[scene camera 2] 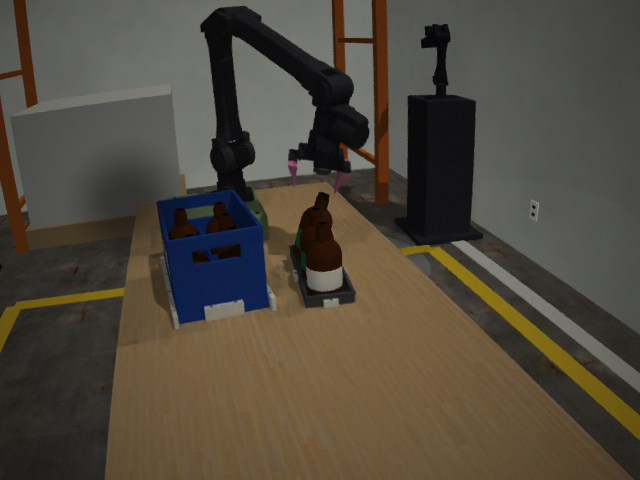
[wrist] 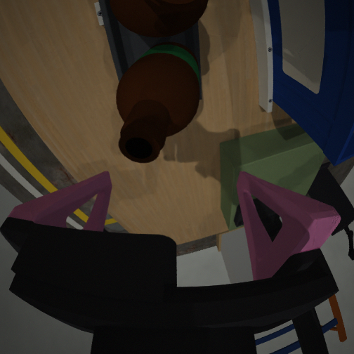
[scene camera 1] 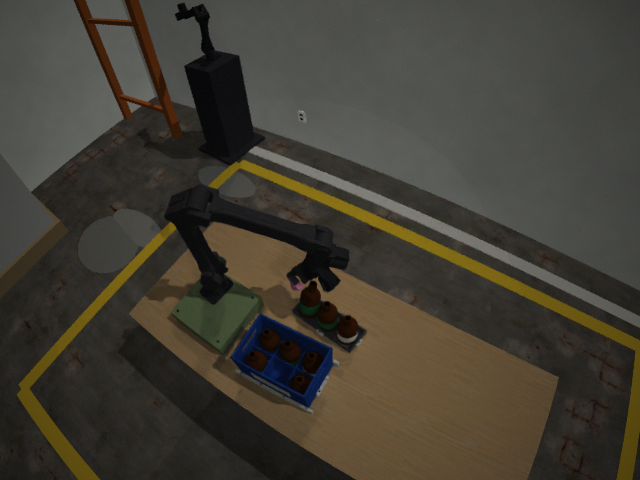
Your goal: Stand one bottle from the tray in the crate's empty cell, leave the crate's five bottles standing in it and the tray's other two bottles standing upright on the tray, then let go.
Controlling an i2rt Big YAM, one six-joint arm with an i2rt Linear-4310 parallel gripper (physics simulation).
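Places are measured from the arm's base along level axes (x ahead, y left, z up), in centimetres.
Pixels of known places: gripper, between the fingertips: (scene camera 2: 314, 189) (scene camera 1: 303, 281); arm's base, origin of its link: (scene camera 1: 216, 288).
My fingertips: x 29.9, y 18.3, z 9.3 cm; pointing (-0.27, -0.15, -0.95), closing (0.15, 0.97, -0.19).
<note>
For each thing: its top centre in the pictures, then the offset to it from my fingertips. "*": a spot on its surface instead. Level surfaces: height alone.
- green-banded brown bottle, centre of its top: (scene camera 2: 314, 193) (scene camera 1: 308, 287) dx +3.0, dy -0.6, dz +0.0 cm
- second green-banded bottle, centre of its top: (scene camera 2: 315, 208) (scene camera 1: 327, 304) dx +11.8, dy -2.2, dz -0.8 cm
- white-banded bottle, centre of its top: (scene camera 2: 322, 222) (scene camera 1: 348, 318) dx +20.7, dy -2.6, dz -0.8 cm
- dark tray, a spot on its surface: (scene camera 2: 315, 300) * dx +25.5, dy -5.6, dz -15.2 cm
- blue crate, centre of its top: (scene camera 2: 203, 212) (scene camera 1: 280, 353) dx +10.7, dy -25.8, dz +0.7 cm
- wooden table, height of its surface: dz -16.8 cm
My gripper (scene camera 2: 314, 189) (wrist: 173, 178) is open and empty, above and just beyond the tray's far-end bottle in the second scene view. That green-banded brown bottle (scene camera 1: 310, 300) (wrist: 157, 95) looks tilted, its neck leaning away from the crate. A second green-banded bottle (scene camera 1: 327, 316) and a white-banded bottle (scene camera 1: 347, 330) (scene camera 2: 324, 258) stand upright on the dark tray (scene camera 2: 315, 300) (wrist: 131, 46). The blue crate (scene camera 1: 323, 376) (scene camera 2: 222, 284) (wrist: 320, 112) holds five bottles; its empty cell (scene camera 1: 280, 369) is the middle one of the row away from the tray. Bottle bases in the crate are hidden.
The crate stands beside the tray on the wooden table (scene camera 1: 434, 392) (scene camera 2: 330, 387), with white brackets (scene camera 2: 223, 310) along its foot. The arm's green base plate (scene camera 1: 217, 315) (wrist: 270, 165) is close to the crate's end. The crate walls rise around its bottles.
</note>
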